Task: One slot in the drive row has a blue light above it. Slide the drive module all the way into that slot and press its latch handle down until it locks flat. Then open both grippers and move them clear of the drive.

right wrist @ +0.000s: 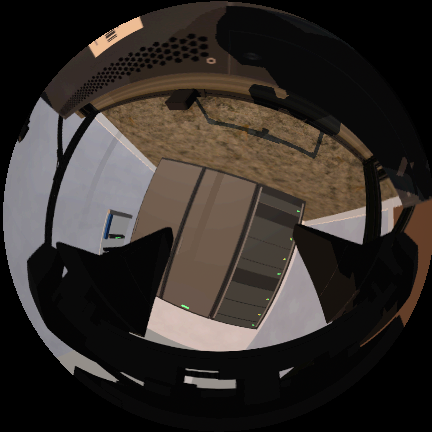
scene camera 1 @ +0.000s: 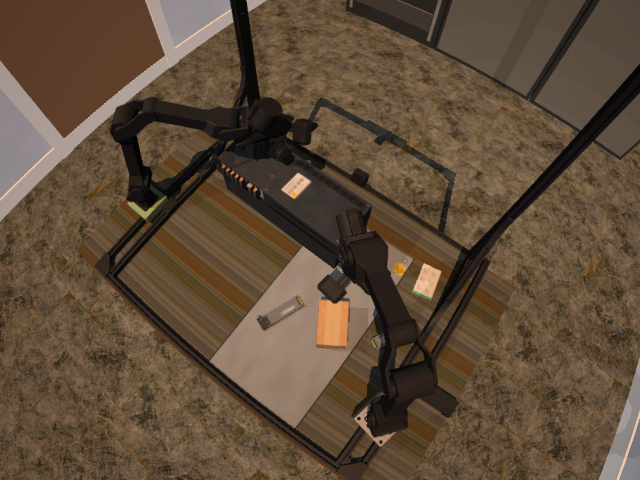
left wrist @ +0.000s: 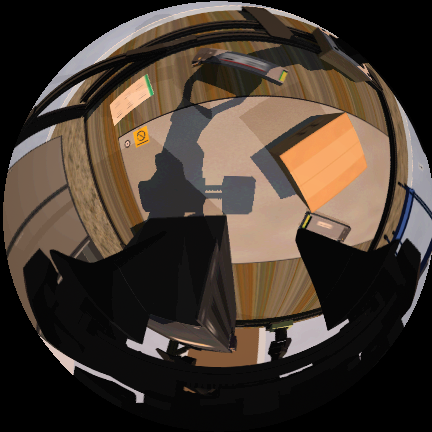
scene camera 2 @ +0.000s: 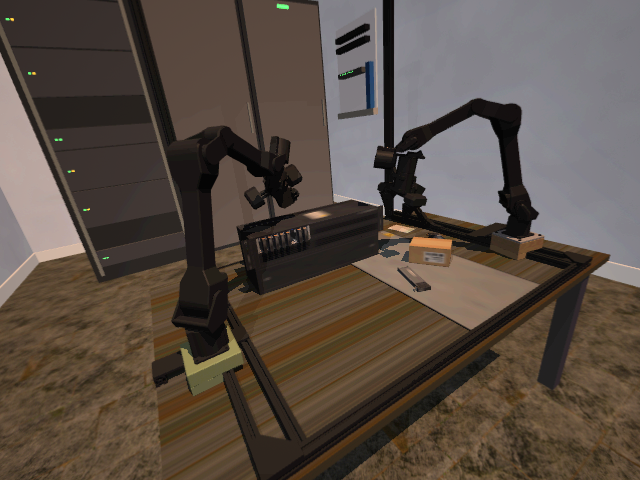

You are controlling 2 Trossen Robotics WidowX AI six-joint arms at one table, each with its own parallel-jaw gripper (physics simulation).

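Seen in the pictures: left gripper, fingertip midpoint: (left wrist: pixel 235 236) (scene camera 2: pixel 395 217); right gripper, fingertip midpoint: (right wrist: pixel 235 232) (left wrist: pixel 147 349); left arm's base at its link origin: (scene camera 1: pixel 381 419) (scene camera 2: pixel 517 233); right arm's base at its link origin: (scene camera 1: pixel 146 199) (left wrist: pixel 280 328) (scene camera 2: pixel 209 347).
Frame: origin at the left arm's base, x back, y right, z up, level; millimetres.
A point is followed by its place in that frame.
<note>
A grey drive module (scene camera 1: pixel 280 312) @(x -392, y -3, z -50 mm) (scene camera 2: pixel 413 279) @(x -403, y -19, z -50 mm) (left wrist: pixel 326 227) @(x -389, y 9, z -50 mm) lies flat on the grey mat (scene camera 1: pixel 273 372) @(x -278, y -125, z -59 mm) (scene camera 2: pixel 465 299) @(x -341, y -147, z -59 mm). A similar module (scene camera 1: pixel 377 341) @(x -153, y 143, z -51 mm) (left wrist: pixel 242 65) @(x -149, y 189, z -52 mm) lies on the wood beside my left arm, partly hidden in scene camera 1. The black chassis (scene camera 1: pixel 320 206) @(x -503, y 239, z 114 mm) (scene camera 2: pixel 341 253) @(x -541, y 172, z -12 mm) (right wrist: pixel 165 30) has a drive row (scene camera 1: pixel 241 180) @(x -712, y 133, z 107 mm) (scene camera 2: pixel 281 243) @(x -737, y 127, z 82 mm) with orange-marked handles. I cannot make out the blue light. My left gripper (scene camera 1: pixel 341 276) @(x -332, y 185, z 68 mm) (scene camera 2: pixel 402 198) (left wrist: pixel 235 236) @(x -332, y 185, z 68 mm) is open and empty, above the mat near the chassis's right end. My right gripper (scene camera 1: pixel 293 143) (scene camera 2: pixel 273 187) @(x -709, y 363, z 179 mm) (right wrist: pixel 235 232) @(x -709, y 363, z 179 mm) is open and empty, above the chassis's left rear.
An orange-brown box (scene camera 1: pixel 332 324) @(x -267, y 74, z 1 mm) (scene camera 2: pixel 430 251) @(x -295, y 47, z -12 mm) (left wrist: pixel 325 160) @(x -275, y 92, z 1 mm) stands on the mat beside the nearer module. A paper card (scene camera 1: pixel 427 281) @(x -176, y 381, z -60 mm) (left wrist: pixel 131 99) @(x -182, y 371, z -60 mm) lies right of the mat. Black rails (scene camera 1: pixel 222 400) (scene camera 2: pixel 382 397) @(x -677, y -318, z -47 mm) edge the table, with tall posts at its corners.
</note>
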